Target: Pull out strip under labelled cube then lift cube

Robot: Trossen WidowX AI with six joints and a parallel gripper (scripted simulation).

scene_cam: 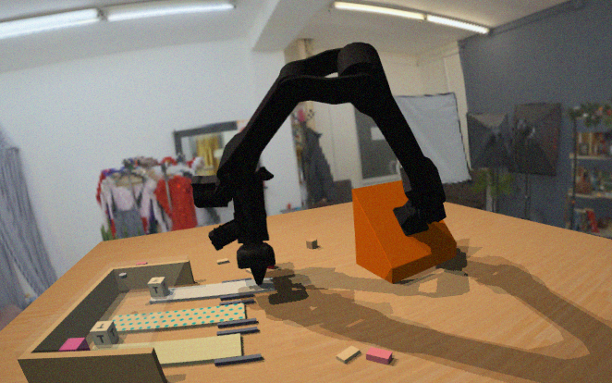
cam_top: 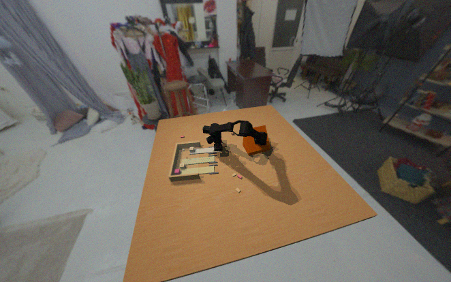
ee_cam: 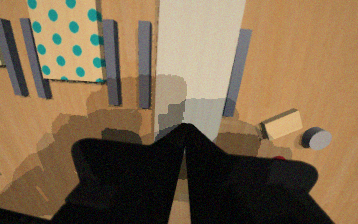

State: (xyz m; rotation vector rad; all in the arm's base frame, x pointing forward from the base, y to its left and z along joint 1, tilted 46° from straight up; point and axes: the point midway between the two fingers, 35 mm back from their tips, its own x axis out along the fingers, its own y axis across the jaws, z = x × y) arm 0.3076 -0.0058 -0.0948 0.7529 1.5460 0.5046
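Right now the red cylinder is 50 mm behind my gripper tip, 90 mm to the right of it and 10 mm above it. The rest, counted from my gripper tip: grey cylinder: 20 mm behind, 110 mm to the right.
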